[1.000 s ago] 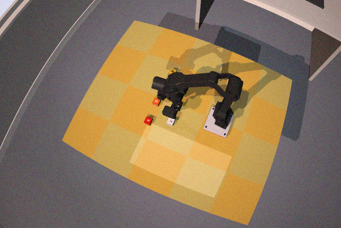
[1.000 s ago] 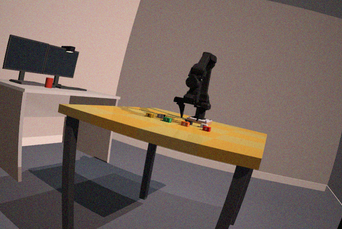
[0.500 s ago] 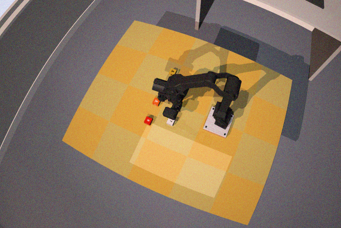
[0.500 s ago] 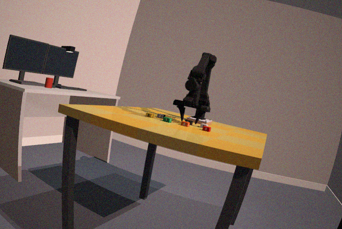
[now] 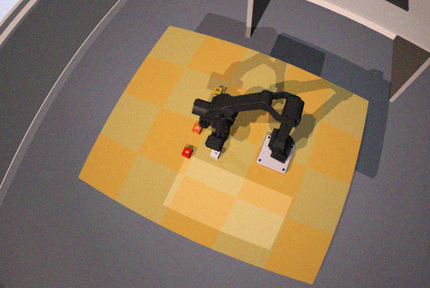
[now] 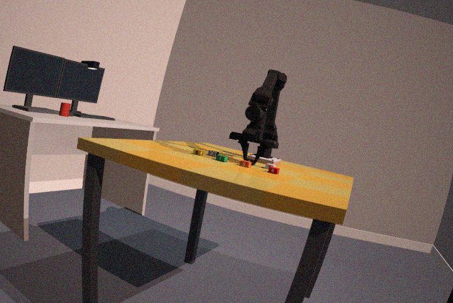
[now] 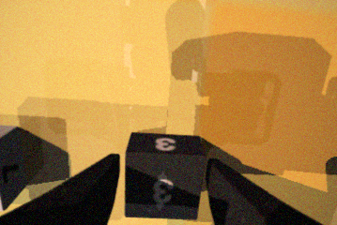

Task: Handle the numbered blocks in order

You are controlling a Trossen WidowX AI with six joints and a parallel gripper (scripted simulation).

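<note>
The dark block is right at my gripper tip. From my gripper tip the other things lie so: green block: 12 cm ahead, 6 cm to the right; then white block: 1 cm behind, 8 cm to the left; then orange block: 10 cm ahead, 3 cm to the left.
</note>
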